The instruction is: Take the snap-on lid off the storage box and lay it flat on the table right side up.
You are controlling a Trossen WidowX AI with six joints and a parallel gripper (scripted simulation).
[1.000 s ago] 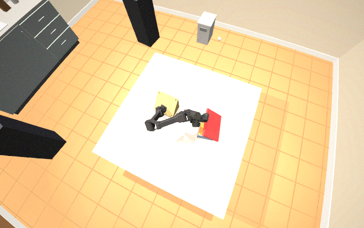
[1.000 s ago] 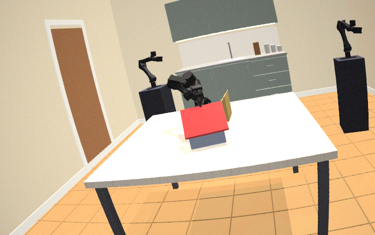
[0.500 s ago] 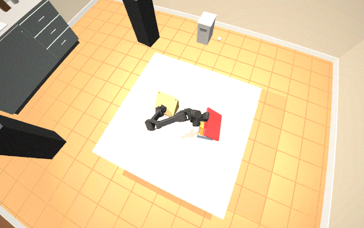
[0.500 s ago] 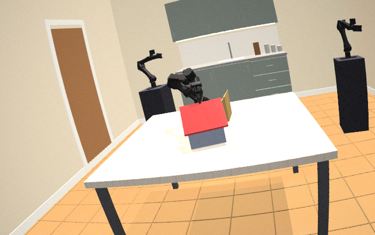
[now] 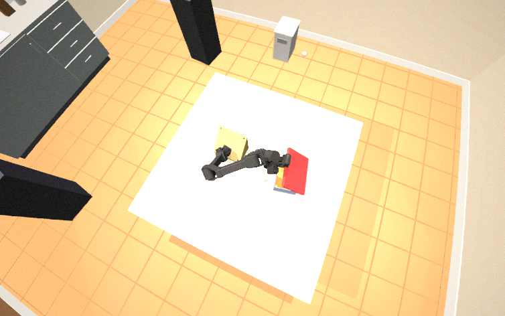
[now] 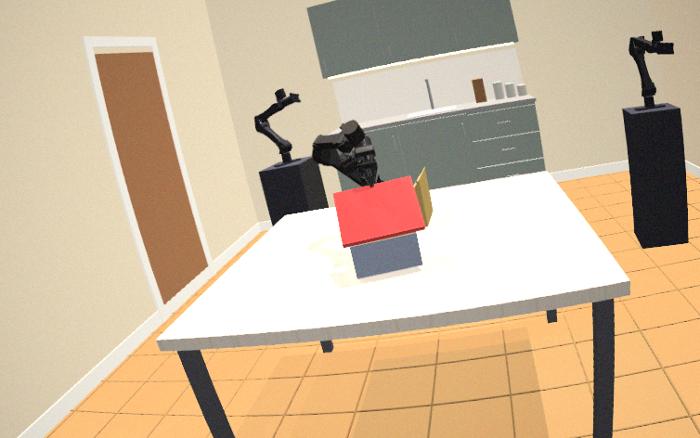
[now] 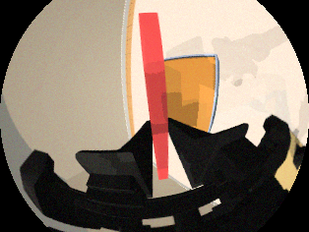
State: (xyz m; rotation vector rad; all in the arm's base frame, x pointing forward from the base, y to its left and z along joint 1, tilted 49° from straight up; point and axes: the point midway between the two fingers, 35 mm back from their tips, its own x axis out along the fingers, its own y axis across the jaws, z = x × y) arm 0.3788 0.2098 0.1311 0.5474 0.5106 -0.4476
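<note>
Now: the red lid 6 cm ahead of my gripper tip, 5 cm below it and 2 cm to the left of it. Round my gripper tip: blue-grey storage box (19 cm below, 3 cm ahead, 1 cm to the left).
</note>
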